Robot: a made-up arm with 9 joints. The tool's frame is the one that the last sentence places.
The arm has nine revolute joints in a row. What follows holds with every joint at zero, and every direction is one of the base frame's.
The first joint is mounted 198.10 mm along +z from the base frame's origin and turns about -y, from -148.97 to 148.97 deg.
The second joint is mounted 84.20 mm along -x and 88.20 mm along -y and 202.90 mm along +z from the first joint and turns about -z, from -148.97 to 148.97 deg.
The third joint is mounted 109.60 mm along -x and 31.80 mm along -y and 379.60 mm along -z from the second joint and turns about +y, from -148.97 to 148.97 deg.
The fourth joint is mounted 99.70 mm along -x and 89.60 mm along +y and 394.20 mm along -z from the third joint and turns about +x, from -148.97 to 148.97 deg.
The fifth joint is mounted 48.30 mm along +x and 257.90 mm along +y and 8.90 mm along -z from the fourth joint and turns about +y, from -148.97 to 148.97 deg.
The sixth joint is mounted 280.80 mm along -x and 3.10 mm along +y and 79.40 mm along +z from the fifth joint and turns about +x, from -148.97 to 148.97 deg.
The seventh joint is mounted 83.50 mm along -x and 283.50 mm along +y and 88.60 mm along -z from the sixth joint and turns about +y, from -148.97 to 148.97 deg.
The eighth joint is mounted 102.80 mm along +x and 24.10 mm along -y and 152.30 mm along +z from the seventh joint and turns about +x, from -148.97 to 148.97 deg.
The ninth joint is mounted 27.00 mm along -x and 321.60 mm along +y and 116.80 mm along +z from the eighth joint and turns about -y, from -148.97 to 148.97 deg.
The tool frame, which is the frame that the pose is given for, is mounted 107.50 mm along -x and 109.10 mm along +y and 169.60 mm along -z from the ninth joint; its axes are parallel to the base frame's.
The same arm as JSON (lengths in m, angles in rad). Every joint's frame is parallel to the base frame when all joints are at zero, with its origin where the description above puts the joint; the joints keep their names.
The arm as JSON. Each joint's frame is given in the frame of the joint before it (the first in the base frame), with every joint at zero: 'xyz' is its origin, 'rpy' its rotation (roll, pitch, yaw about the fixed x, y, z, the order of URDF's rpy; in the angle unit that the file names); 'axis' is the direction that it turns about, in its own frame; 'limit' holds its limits. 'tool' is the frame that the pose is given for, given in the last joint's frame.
{"units": {"length": "m", "angle": "rad"}, "joints": [
  {"name": "joint 1", "type": "revolute", "origin": {"xyz": [0.0, 0.0, 0.1981], "rpy": [0.0, 0.0, 0.0]}, "axis": [0.0, -1.0, 0.0], "limit": {"lower": -2.6, "upper": 2.6}},
  {"name": "joint 2", "type": "revolute", "origin": {"xyz": [-0.0842, -0.0882, 0.2029], "rpy": [0.0, 0.0, 0.0]}, "axis": [0.0, 0.0, -1.0], "limit": {"lower": -2.6, "upper": 2.6}},
  {"name": "joint 3", "type": "revolute", "origin": {"xyz": [-0.1096, -0.0318, -0.3796], "rpy": [0.0, 0.0, 0.0]}, "axis": [0.0, 1.0, 0.0], "limit": {"lower": -2.6, "upper": 2.6}},
  {"name": "joint 4", "type": "revolute", "origin": {"xyz": [-0.0997, 0.0896, -0.3942], "rpy": [0.0, 0.0, 0.0]}, "axis": [1.0, 0.0, 0.0], "limit": {"lower": -2.6, "upper": 2.6}},
  {"name": "joint 5", "type": "revolute", "origin": {"xyz": [0.0483, 0.2579, -0.0089], "rpy": [0.0, 0.0, 0.0]}, "axis": [0.0, 1.0, 0.0], "limit": {"lower": -2.6, "upper": 2.6}},
  {"name": "joint 6", "type": "revolute", "origin": {"xyz": [-0.2808, 0.0031, 0.0794], "rpy": [0.0, 0.0, 0.0]}, "axis": [1.0, 0.0, 0.0], "limit": {"lower": -2.6, "upper": 2.6}},
  {"name": "joint 7", "type": "revolute", "origin": {"xyz": [-0.0835, 0.2835, -0.0886], "rpy": [0.0, 0.0, 0.0]}, "axis": [0.0, 1.0, 0.0], "limit": {"lower": -2.6, "upper": 2.6}},
  {"name": "joint 8", "type": "revolute", "origin": {"xyz": [0.1028, -0.0241, 0.1523], "rpy": [0.0, 0.0, 0.0]}, "axis": [1.0, 0.0, 0.0], "limit": {"lower": -2.6, "upper": 2.6}},
  {"name": "joint 9", "type": "revolute", "origin": {"xyz": [-0.027, 0.3216, 0.1168], "rpy": [0.0, 0.0, 0.0]}, "axis": [0.0, -1.0, 0.0], "limit": {"lower": -2.6, "upper": 2.6}}
], "tool": {"origin": {"xyz": [-0.1075, 0.1091, -0.1696], "rpy": [0.0, 0.0, 0.0]}}}

